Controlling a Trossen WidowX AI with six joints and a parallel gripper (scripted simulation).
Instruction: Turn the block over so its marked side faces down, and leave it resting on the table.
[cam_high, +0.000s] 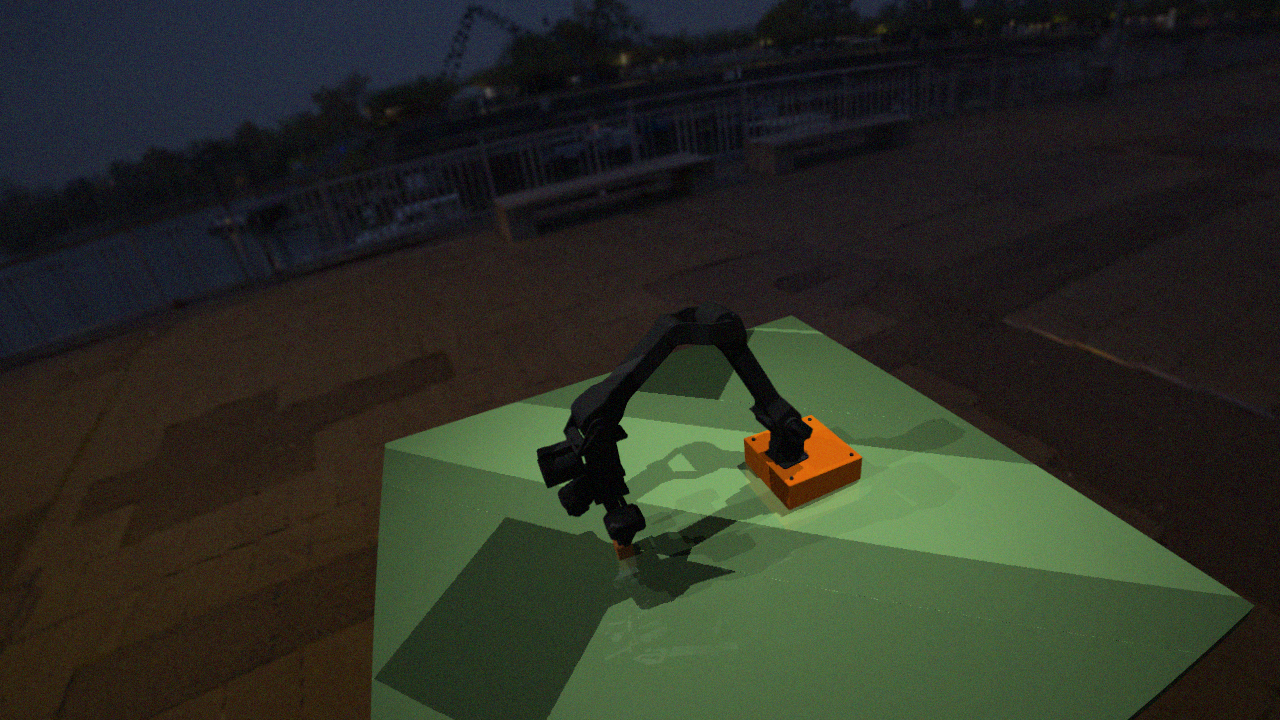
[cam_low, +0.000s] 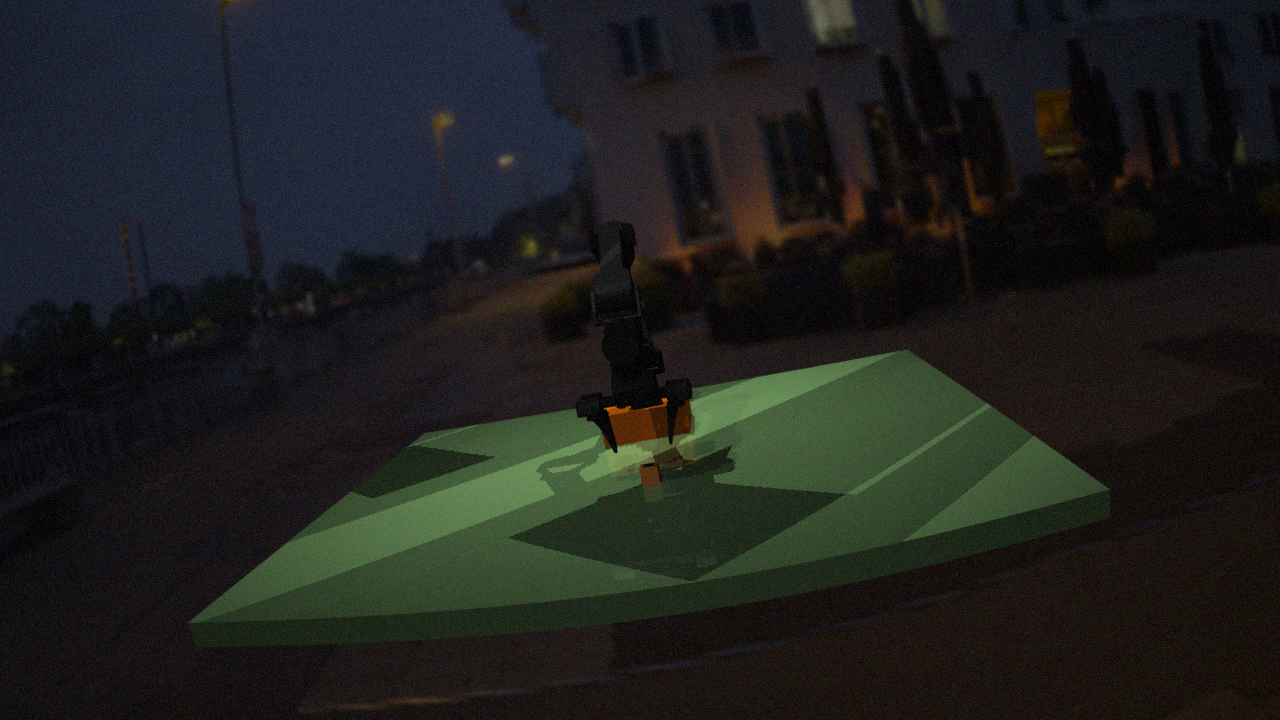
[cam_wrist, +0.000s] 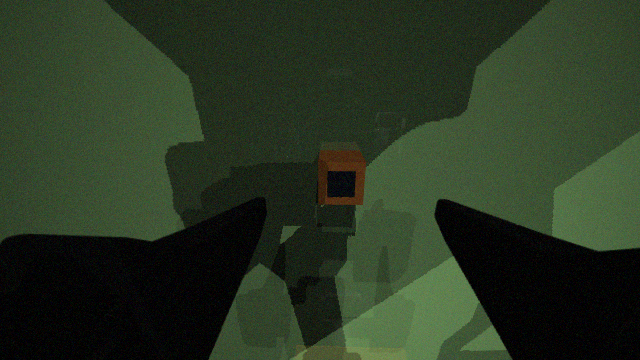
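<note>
Right now my gripper tip is 40 mm above the small orange block.
</note>
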